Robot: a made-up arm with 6 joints.
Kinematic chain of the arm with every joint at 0, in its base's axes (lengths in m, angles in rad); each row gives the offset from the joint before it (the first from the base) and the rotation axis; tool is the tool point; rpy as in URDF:
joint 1: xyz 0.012 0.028 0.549 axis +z
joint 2: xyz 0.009 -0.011 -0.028 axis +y
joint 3: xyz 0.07 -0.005 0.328 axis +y
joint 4: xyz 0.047 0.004 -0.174 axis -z
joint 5: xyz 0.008 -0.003 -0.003 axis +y
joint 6: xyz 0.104 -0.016 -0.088 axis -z
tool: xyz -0.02 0.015 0 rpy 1.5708 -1.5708 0
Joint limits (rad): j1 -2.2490..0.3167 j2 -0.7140..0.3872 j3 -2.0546..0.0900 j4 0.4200..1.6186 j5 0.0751..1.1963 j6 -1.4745..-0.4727
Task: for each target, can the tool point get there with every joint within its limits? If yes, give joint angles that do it. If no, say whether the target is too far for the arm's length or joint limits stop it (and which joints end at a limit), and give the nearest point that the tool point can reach.
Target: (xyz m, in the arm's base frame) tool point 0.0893 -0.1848 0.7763
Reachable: yes | joints -1.0602 -0.4424 -0.8291 1.2088 0.7324 -1.3805
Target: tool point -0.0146 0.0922 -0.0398
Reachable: no: joint limits stop it (at a limit: joint 1, joint 2, joint 4, joint 6) | nearest point -0.1068 -0.0261 0.5046 | short by 0.565 m
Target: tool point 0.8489 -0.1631 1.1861
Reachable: no: too far | nearest point 0.4772 -0.0782 0.9210 | short by 0.464 m
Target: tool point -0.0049 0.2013 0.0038
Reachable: no: joint limits stop it (at a limit: joint 1, joint 2, joint 4, joint 6) | nearest point 0.1391 0.0877 0.5082 | short by 0.537 m
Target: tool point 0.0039 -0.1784 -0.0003
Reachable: no: joint limits stop it (at a limit: joint 2, joint 4, joint 6) | nearest point 0.0039 -0.1781 0.4936 | short by 0.494 m
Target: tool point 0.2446 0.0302 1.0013
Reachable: yes | joints -0.0362 -0.2914 -1.7689 1.2955 1.0802 -1.0306
